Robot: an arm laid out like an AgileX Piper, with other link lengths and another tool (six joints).
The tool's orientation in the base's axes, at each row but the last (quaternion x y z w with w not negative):
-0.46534 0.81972 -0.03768 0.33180
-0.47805 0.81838 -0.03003 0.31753
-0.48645 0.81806 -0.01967 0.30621
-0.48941 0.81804 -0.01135 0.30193
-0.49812 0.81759 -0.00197 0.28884
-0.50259 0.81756 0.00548 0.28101
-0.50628 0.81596 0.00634 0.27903
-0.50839 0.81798 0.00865 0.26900
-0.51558 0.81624 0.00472 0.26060
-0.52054 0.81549 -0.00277 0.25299
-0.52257 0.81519 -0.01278 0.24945
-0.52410 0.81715 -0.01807 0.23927
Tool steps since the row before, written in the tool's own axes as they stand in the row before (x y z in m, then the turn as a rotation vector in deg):
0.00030 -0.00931 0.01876 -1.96 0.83 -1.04
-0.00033 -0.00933 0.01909 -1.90 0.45 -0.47
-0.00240 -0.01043 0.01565 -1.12 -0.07 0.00
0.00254 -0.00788 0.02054 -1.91 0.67 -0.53
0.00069 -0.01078 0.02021 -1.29 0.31 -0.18
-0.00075 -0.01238 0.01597 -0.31 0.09 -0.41
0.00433 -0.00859 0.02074 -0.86 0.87 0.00
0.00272 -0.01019 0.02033 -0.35 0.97 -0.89
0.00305 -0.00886 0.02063 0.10 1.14 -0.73
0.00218 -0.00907 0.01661 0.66 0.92 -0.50
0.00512 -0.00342 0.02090 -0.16 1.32 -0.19
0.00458 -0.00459 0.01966 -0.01 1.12 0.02
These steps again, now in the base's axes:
0.01763 -0.00085 -0.01128 -0.54 1.76 1.50
0.01770 0.00007 -0.01175 0.05 1.65 1.15
0.01713 0.00061 -0.00810 0.43 0.87 0.56
0.01577 -0.00047 -0.01554 -0.15 1.74 1.15
0.01812 -0.00024 -0.01403 0.10 1.16 0.67
0.01771 -0.00086 -0.00971 -0.16 0.18 0.46
0.01500 -0.00167 -0.01717 -0.44 1.13 0.16
0.01637 -0.00132 -0.01596 -1.08 0.50 0.67
0.01514 -0.00101 -0.01683 -1.30 0.25 0.29
0.01387 -0.00171 -0.01295 -1.21 -0.27 -0.08
0.00998 -0.00093 -0.01934 -1.14 0.69 -0.14
0.01041 -0.00168 -0.01781 -0.94 0.52 -0.33

